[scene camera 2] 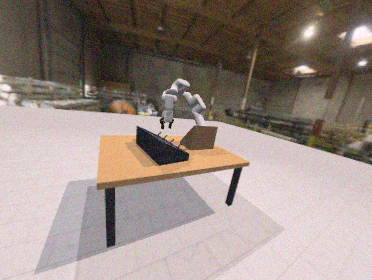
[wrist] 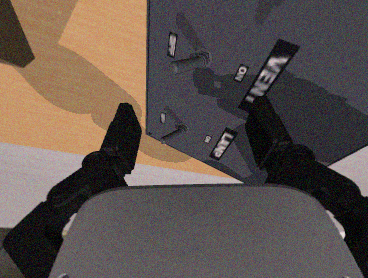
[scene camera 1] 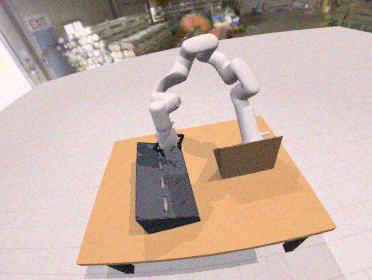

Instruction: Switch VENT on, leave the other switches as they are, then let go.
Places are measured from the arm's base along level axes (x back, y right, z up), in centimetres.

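Where they show: gripper, between the fingertips: (scene camera 2: 166, 128) (wrist: 192, 114) (scene camera 1: 172, 152); arm's base, origin of its link: (scene camera 2: 203, 131) (scene camera 1: 251, 141).
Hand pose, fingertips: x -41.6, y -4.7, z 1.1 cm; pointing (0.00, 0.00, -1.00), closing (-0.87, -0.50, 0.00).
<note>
Each offset is from my fingertips to the top centre of the thing. "spot": to the spot under its first point. Level surfaces: height alone.
The dark sloped switch panel (scene camera 1: 148, 192) (scene camera 2: 161, 151) (wrist: 325, 45) stands on the table. In the wrist view the VENT label {dx -7.9, dy -2.1, dz -6.3 cm} (wrist: 272, 71) is partly covered by a finger. The VENT lever {dx +0.1, dy +0.1, dz -5.8 cm} (wrist: 190, 63) leans toward the panel edge, on the side of its blurred upper label {spot: dx +2.0, dy +0.5, dz -11.2 cm} (wrist: 172, 45) and away from its ON label {spot: dx -5.6, dy -1.6, dz -7.7 cm} (wrist: 241, 73). The LAMP lever {dx -3.0, dy +11.6, dz -5.8 cm} (wrist: 174, 134) leans toward the same edge, beside the LAMP label {dx -11.0, dy +9.5, dz -6.3 cm} (wrist: 223, 144). My gripper (scene camera 1: 170, 147) (scene camera 2: 166, 127) (wrist: 192, 114) is open and empty, above the panel's far end, turned askew to the lever row. Both levers are clear of the fingers.
An upright brown board (scene camera 1: 250, 158) (scene camera 2: 205, 138) (wrist: 11, 42) stands on the wooden table {dz -18.7 cm} (scene camera 1: 235, 220) (scene camera 2: 117, 161) (wrist: 112, 30), between the panel and the arm's base. Further levers stand along the panel toward its near end in the first scene view.
</note>
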